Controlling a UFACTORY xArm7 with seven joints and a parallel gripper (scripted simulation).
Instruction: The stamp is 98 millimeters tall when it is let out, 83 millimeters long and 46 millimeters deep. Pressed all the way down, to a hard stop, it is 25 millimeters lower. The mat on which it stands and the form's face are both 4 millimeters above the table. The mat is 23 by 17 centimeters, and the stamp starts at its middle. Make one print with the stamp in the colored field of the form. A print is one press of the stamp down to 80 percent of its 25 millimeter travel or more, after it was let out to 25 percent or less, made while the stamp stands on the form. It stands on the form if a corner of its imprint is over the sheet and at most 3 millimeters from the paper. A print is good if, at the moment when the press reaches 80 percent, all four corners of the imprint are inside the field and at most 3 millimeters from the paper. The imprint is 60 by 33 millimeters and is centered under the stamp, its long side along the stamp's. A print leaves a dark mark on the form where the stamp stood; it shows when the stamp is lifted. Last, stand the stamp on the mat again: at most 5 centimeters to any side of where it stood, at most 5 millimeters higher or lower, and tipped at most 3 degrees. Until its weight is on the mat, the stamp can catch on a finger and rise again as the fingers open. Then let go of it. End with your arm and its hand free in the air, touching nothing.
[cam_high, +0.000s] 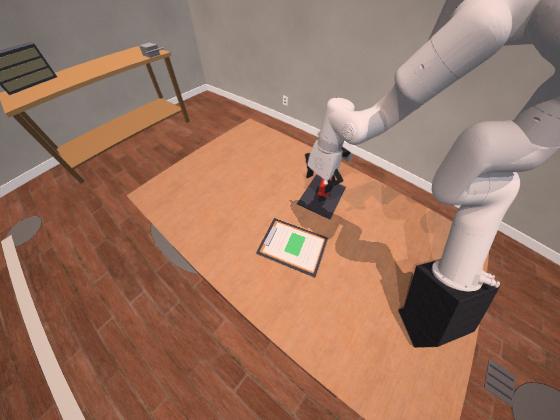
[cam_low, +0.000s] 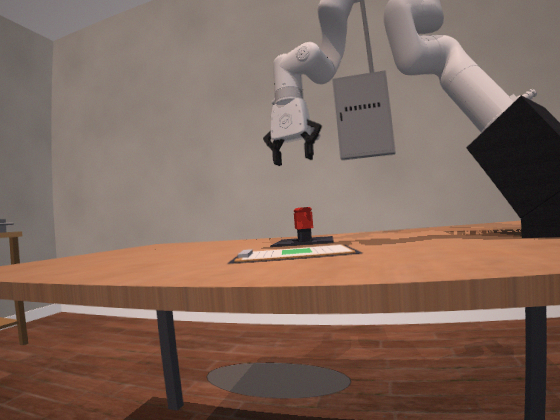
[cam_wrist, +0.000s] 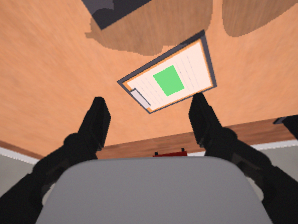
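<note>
Now: the red stamp 18 cm below my hand, 15 cm to the right of it and 4 cm ahead of it. Round my hand: dark mat (22 cm below, 15 cm to the right, 4 cm ahead); form (22 cm below, 16 cm to the left, 3 cm behind); black stamp base (21 cm below, 15 cm to the right, 4 cm ahead).
</note>
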